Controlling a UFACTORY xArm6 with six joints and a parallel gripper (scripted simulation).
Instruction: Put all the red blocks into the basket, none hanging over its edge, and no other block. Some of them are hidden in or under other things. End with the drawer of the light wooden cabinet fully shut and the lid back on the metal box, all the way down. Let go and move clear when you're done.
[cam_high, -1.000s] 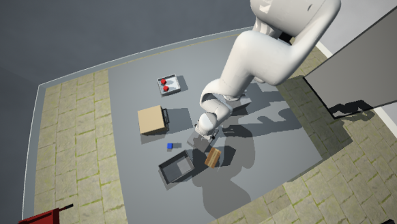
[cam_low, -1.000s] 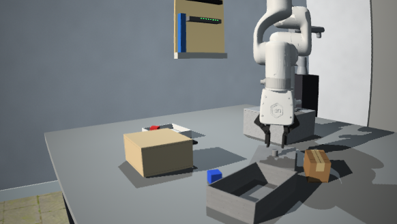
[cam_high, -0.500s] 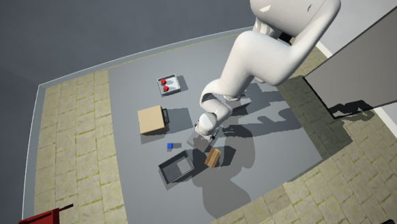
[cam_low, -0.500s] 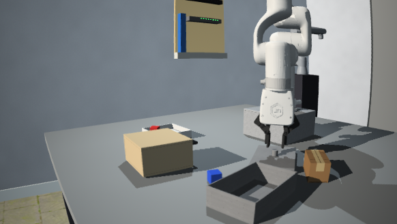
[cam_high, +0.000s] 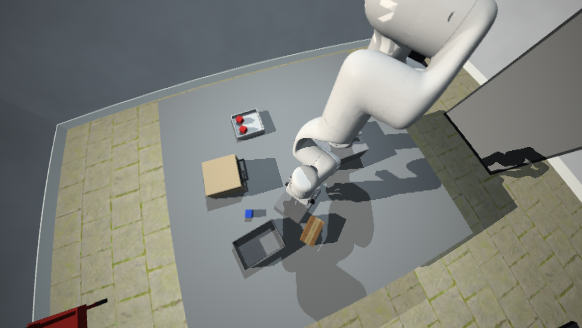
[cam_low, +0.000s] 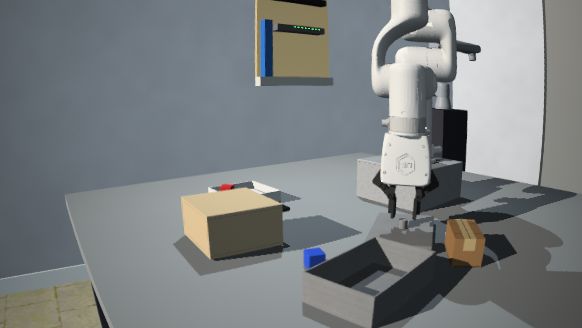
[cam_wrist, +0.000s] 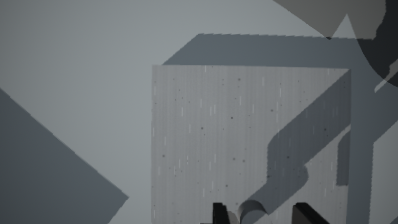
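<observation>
My gripper is now 5 cm above the knobbed lid. The rest, counted from my hand: blue block: 22 cm ahead, 5 cm below, 4 cm to the left; green block: 13 cm to the left, 5 cm below, 4 cm behind; cardboard box: 15 cm to the left, 3 cm below, 3 cm behind.
</observation>
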